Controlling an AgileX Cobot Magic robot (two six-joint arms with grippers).
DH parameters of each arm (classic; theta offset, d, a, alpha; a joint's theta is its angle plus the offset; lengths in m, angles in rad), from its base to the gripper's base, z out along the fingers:
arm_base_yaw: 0 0.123 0 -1.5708
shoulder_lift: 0.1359 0 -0.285 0
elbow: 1.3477 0 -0.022 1.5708
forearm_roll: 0 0.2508 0 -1.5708
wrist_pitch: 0 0 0.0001 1.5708
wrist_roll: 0 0.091 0 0
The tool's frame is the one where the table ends.
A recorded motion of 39 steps. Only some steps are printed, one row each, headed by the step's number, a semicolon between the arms.
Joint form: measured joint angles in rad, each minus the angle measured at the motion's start. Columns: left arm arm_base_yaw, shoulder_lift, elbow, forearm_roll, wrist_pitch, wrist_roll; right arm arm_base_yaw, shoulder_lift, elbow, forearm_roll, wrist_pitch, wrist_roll.
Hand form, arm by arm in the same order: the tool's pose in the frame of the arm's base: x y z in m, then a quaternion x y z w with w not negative. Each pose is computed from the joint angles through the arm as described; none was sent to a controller.
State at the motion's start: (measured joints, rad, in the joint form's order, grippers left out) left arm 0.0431 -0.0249 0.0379 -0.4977 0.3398 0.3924; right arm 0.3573 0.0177 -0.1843 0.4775 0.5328 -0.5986
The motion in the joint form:
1: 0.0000 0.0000 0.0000 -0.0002 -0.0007 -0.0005; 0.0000 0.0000 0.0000 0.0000 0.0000 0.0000
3: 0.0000 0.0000 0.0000 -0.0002 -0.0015 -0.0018; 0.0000 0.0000 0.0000 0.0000 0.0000 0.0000
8: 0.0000 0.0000 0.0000 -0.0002 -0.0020 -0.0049; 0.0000 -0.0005 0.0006 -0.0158 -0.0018 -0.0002
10: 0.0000 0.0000 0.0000 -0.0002 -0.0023 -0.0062; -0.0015 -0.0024 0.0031 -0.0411 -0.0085 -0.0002
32: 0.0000 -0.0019 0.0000 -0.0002 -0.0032 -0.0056; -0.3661 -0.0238 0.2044 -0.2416 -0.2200 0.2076
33: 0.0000 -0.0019 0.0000 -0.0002 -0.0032 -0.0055; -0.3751 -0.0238 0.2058 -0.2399 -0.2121 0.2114
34: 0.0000 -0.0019 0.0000 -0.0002 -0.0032 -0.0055; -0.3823 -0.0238 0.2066 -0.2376 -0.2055 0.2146
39: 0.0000 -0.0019 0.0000 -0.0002 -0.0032 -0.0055; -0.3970 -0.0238 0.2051 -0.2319 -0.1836 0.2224
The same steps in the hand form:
1: 0.0533 -0.0122 0.1749 0.00085 0.78152 -0.07435 0.61944; 0.0317 0.0345 0.2307 -0.27664 0.73053 0.14656 0.60689
3: 0.0534 -0.0122 0.1749 0.00022 0.78130 -0.07463 0.61968; 0.0317 0.0345 0.2307 -0.27664 0.73053 0.14656 0.60689
8: 0.0534 -0.0122 0.1750 -0.00107 0.78116 -0.07552 0.61974; 0.0320 0.0339 0.2304 -0.27959 0.73010 0.13915 0.60780
10: 0.0534 -0.0121 0.1750 -0.00162 0.78108 -0.07588 0.61980; 0.0328 0.0328 0.2297 -0.28280 0.72888 0.12660 0.61052
32: 0.0533 -0.0121 0.1751 -0.00142 0.78025 -0.07553 0.62089; 0.0543 0.0061 0.1793 -0.08385 0.77934 -0.02609 0.62041
33: 0.0533 -0.0121 0.1751 -0.00138 0.78025 -0.07550 0.62089; 0.0542 0.0058 0.1781 -0.07922 0.78261 -0.02607 0.61690
34: 0.0533 -0.0121 0.1751 -0.00138 0.78025 -0.07550 0.62089; 0.0541 0.0056 0.1773 -0.07519 0.78518 -0.02558 0.61415
39: 0.0533 -0.0121 0.1751 -0.00138 0.78025 -0.07550 0.62089; 0.0536 0.0055 0.1760 -0.06697 0.79183 -0.02291 0.60663

